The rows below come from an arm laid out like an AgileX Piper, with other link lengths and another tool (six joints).
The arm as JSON. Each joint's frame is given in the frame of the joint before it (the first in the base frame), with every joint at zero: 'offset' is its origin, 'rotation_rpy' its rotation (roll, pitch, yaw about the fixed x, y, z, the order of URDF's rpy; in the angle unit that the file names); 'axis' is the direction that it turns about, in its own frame. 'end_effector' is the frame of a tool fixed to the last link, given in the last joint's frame.
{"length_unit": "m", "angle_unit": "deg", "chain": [
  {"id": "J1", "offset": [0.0, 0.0, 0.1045], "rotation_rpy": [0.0, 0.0, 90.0], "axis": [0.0, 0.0, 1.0]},
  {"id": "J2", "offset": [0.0, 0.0, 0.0], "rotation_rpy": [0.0, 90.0, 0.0], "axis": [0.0, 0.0, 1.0]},
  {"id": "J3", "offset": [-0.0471, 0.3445, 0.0], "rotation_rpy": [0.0, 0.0, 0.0], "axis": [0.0, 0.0, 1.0]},
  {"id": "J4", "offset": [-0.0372, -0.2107, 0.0], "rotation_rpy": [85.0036, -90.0, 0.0], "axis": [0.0, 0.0, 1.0]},
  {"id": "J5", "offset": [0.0, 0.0, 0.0], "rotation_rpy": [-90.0, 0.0, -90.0], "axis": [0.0, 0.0, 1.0]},
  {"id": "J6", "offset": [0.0, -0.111, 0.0], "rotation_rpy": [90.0, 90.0, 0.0], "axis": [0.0, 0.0, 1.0]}
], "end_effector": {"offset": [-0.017, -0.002, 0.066], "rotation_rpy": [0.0, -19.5, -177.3]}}
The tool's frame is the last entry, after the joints.
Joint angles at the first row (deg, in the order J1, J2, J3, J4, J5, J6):
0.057, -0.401, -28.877, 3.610, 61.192, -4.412
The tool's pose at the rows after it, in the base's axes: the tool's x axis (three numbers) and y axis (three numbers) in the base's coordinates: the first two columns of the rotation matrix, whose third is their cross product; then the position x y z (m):
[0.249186 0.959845 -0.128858 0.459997 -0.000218 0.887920 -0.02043 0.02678 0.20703]
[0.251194 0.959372 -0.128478 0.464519 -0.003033 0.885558 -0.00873 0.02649 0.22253]
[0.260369 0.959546 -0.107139 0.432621 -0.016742 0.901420 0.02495 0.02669 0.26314]
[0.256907 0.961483 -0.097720 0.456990 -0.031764 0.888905 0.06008 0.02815 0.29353]
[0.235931 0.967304 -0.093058 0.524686 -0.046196 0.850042 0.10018 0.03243 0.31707]
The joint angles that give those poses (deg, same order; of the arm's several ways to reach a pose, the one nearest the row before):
0.056, 0.287, -28.876, 3.611, 61.019, -4.413
0.058, 4.641, -29.964, 3.609, 58.039, -4.411
0.059, 14.325, -32.888, 4.124, 49.216, -4.410
0.058, 24.351, -37.012, 5.098, 44.861, -4.468
0.057, 35.294, -42.857, 7.162, 44.232, -5.157

